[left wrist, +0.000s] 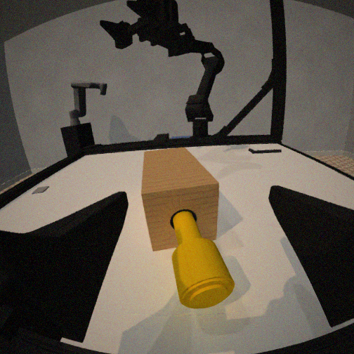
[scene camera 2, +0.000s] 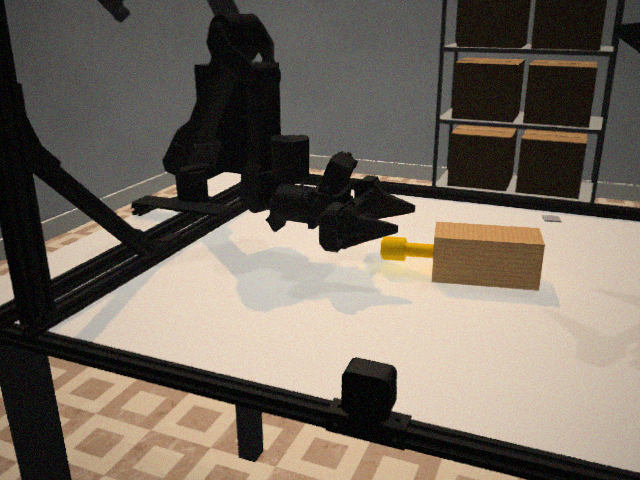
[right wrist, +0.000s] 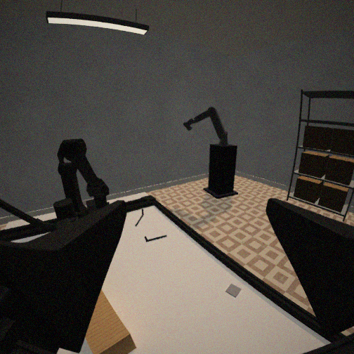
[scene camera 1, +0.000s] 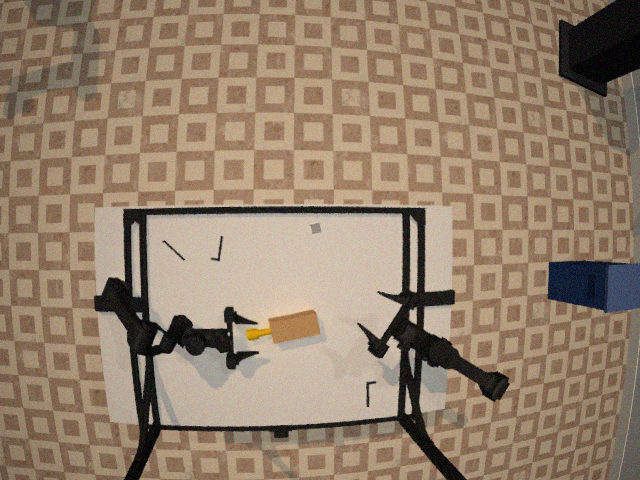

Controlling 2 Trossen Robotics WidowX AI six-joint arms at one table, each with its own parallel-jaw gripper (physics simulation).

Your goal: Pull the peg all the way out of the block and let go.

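Where they show: left gripper, fingertip midpoint: (scene camera 2: 406, 218) (scene camera 1: 258, 338); right gripper, fingertip midpoint: (scene camera 2: 634, 29) (scene camera 1: 367, 307); left arm's base at its link origin: (scene camera 2: 192, 200) (scene camera 1: 118, 290).
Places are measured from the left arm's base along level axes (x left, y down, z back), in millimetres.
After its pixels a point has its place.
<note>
A wooden block (scene camera 1: 294, 327) @(z -562, x 145, y -50 mm) (scene camera 2: 486, 258) @(z -584, x 114, y -23 mm) (left wrist: 180, 185) (right wrist: 109, 325) lies on the white table. A yellow peg (scene camera 1: 256, 333) @(z -465, x 76, y -31 mm) (scene camera 2: 395, 248) @(z -469, x 54, y -21 mm) (left wrist: 201, 270) has its thin shaft in the hole in the block's end face, and its thick head sticks out toward the left gripper. My left gripper (scene camera 1: 257, 338) @(z -473, x 72, y -64 mm) (scene camera 2: 406, 218) @(z -473, x 72, y -64 mm) (left wrist: 199, 195) is open. In scene camera 1 its fingertips stand on both sides of the peg's head; in scene camera 2 they are higher than the head, not touching it. My right gripper (scene camera 1: 368, 308) @(z -660, x 303, y -324 mm) (right wrist: 198, 206) is open and empty, high above the table, away from the block.
A black frame (scene camera 1: 273, 210) @(z -358, x 445, y 5 mm) (scene camera 2: 170, 367) runs around the table, with a dark camera box (scene camera 2: 369, 384) @(z -686, x -230, y -26 mm) on the near rail in scene camera 2. A small grey square (scene camera 1: 315, 227) @(z -501, x 454, y 16 mm) (scene camera 2: 551, 218) @(z -505, x 450, y 16 mm) (left wrist: 40, 190) (right wrist: 233, 290) and thin black L-shaped marks lie on the table.
</note>
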